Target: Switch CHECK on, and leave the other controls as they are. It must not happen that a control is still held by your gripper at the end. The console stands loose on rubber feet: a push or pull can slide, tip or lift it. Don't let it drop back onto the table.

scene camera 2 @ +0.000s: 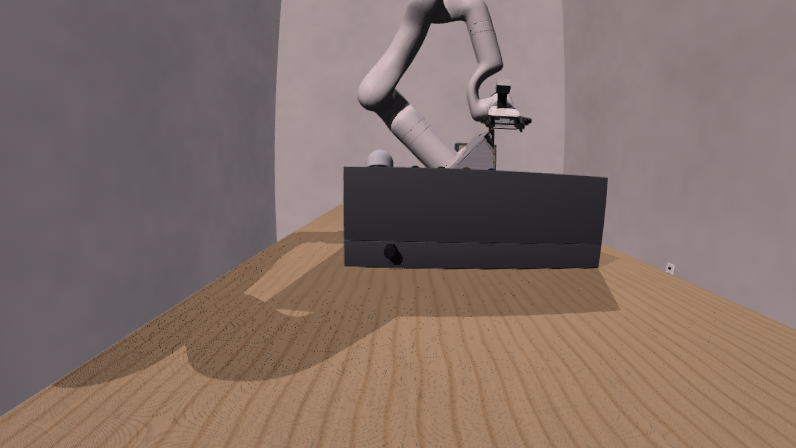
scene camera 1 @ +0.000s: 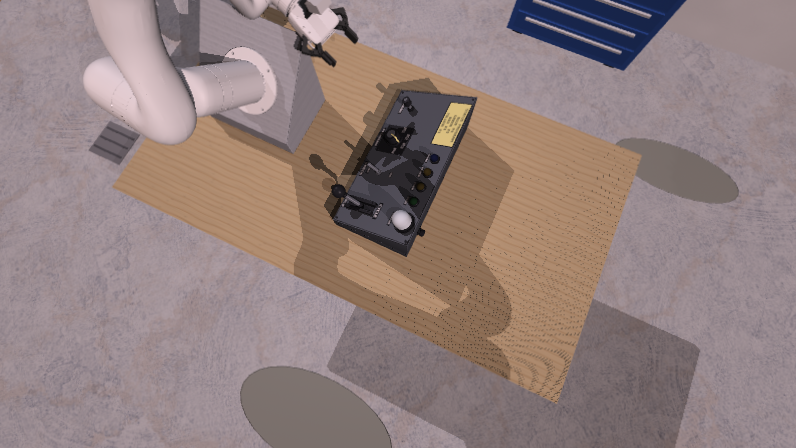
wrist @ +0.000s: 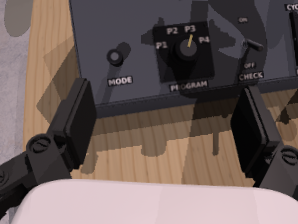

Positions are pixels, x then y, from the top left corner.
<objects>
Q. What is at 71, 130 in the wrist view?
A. My gripper.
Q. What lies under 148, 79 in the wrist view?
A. A dark console.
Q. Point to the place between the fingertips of my gripper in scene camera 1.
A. At 346, 52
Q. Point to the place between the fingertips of my gripper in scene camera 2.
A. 505, 126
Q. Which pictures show the dark console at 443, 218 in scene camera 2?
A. Scene camera 2, scene camera 1 and the wrist view: all of them.
</objects>
